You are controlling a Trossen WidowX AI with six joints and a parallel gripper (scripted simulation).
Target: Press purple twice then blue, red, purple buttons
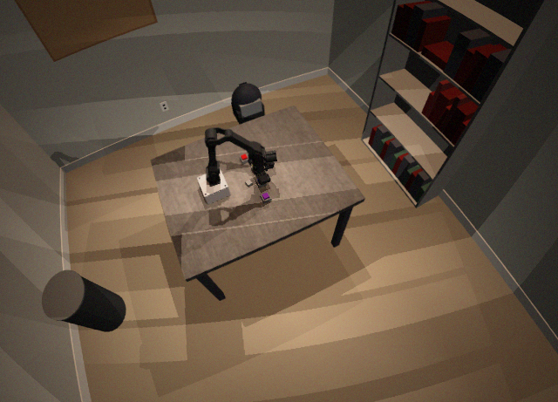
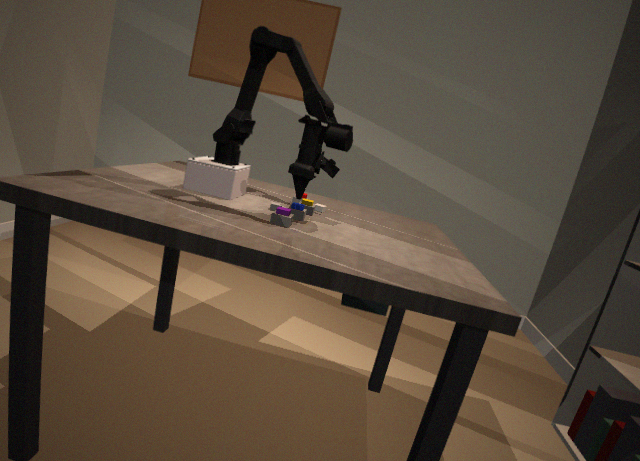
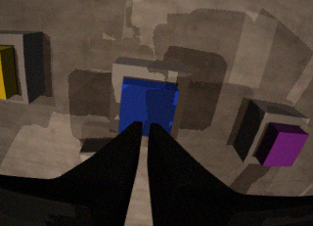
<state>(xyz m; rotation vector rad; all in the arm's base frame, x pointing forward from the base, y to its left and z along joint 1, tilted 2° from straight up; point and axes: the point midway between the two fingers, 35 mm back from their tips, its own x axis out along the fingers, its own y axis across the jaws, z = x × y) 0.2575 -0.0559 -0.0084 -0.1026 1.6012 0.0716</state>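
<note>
My gripper tip is now 2 cm above the blue button. From my gripper tip the other things lie so: grey block (7 cm behind, 4 cm below, 2 cm to the left); yellow button (11 cm to the left, 2 cm below); purple button (11 cm to the right, 2 cm below).
</note>
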